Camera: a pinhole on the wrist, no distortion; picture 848 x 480 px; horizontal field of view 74.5 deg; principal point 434.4 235.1 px. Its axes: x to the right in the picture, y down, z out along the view. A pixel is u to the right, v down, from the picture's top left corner.
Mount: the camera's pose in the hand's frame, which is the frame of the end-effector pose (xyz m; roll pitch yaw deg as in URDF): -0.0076 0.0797 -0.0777 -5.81 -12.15 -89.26
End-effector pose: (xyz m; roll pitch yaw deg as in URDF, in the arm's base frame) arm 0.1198 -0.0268 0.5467 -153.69 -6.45 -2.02
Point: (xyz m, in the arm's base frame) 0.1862 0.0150 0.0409
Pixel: 446.8 194.9
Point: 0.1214 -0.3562 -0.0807
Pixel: 69.0 136.2
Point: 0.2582 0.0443 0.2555
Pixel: 572.7 339.3
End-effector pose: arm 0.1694 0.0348 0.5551 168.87 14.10 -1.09
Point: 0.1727 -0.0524 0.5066
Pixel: 566.9 277.0
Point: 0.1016 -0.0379 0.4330
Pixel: 646.4 104.4
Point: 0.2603 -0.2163 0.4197
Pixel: 247.0 460.1
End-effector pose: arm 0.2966 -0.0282 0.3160 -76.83 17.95 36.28
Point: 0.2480 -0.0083 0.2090
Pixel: 344.7 260.0
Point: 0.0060 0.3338 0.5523
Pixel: 762.7 84.1
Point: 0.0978 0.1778 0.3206
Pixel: 568.7 127.9
